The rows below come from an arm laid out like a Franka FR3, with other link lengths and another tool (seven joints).
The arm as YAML. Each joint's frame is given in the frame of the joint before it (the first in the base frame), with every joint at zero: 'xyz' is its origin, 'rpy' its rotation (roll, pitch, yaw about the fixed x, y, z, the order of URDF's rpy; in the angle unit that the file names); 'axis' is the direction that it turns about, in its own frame. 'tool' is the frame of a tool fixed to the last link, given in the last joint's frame.
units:
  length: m
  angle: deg
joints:
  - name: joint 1
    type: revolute
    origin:
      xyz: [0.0, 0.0, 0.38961]
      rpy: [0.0, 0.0, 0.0]
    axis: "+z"
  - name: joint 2
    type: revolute
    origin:
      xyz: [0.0, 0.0, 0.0]
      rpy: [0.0, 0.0, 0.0]
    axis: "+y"
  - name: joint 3
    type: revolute
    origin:
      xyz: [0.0, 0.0, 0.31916]
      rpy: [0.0, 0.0, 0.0]
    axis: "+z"
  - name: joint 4
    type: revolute
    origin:
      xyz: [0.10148, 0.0, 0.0]
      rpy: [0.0, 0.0, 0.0]
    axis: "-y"
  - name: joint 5
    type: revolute
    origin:
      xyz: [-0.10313, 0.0, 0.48]
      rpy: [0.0, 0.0, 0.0]
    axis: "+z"
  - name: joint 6
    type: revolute
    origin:
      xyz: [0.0, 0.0, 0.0]
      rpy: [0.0, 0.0, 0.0]
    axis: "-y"
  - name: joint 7
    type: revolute
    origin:
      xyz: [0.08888, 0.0, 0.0]
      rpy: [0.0, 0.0, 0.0]
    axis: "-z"
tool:
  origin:
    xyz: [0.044, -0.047, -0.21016]
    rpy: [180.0, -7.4, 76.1]
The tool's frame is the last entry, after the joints.
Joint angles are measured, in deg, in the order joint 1, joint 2, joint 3, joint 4, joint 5, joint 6, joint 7. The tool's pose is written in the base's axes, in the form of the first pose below.
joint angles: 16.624 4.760 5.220 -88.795 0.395 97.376 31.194
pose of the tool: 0.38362, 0.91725, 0.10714, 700.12; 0.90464, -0.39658, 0.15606, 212.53; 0.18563, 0.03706, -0.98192, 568.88; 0, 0, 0, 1
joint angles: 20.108 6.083 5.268 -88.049 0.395 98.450 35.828
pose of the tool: 0.40039, 0.90924, 0.11389, 690.28; 0.89506, -0.41469, 0.16400, 255.94; 0.19634, 0.03628, -0.97986, 561.51; 0, 0, 0, 1
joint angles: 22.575 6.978 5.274 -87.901 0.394 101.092 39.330
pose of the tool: 0.41148, 0.90028, 0.14203, 686.30; 0.88319, -0.43235, 0.18178, 288.73; 0.22506, 0.05064, -0.97303, 556.39; 0, 0, 0, 1
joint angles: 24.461 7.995 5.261 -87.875 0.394 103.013 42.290
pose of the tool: 0.42609, 0.89128, 0.15513, 682.17; 0.87186, -0.45032, 0.19255, 313.71; 0.24148, 0.05321, -0.96895, 546.87; 0, 0, 0, 1
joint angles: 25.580 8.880 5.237 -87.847 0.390 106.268 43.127
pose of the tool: 0.41415, 0.89070, 0.18744, 687.06; 0.86716, -0.44869, 0.21612, 332.81; 0.27660, 0.07303, -0.95820, 542.10; 0, 0, 0, 1
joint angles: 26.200 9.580 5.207 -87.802 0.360 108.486 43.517
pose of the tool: 0.40524, 0.89019, 0.20819, 691.39; 0.86388, -0.44739, 0.23144, 344.20; 0.29917, 0.08606, -0.95031, 537.99; 0, 0, 0, 1
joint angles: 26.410 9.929 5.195 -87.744 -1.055 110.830 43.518
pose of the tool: 0.38658, 0.88842, 0.24752, 700.04; 0.86688, -0.44164, 0.23125, 347.59; 0.31477, 0.12517, -0.94088, 540.77; 0, 0, 0, 1
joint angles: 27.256 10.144 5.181 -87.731 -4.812 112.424 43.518
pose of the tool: 0.34841, 0.89012, 0.29376, 705.83; 0.88863, -0.41338, 0.19862, 352.33; 0.29823, 0.19185, -0.93502, 546.30; 0, 0, 0, 1
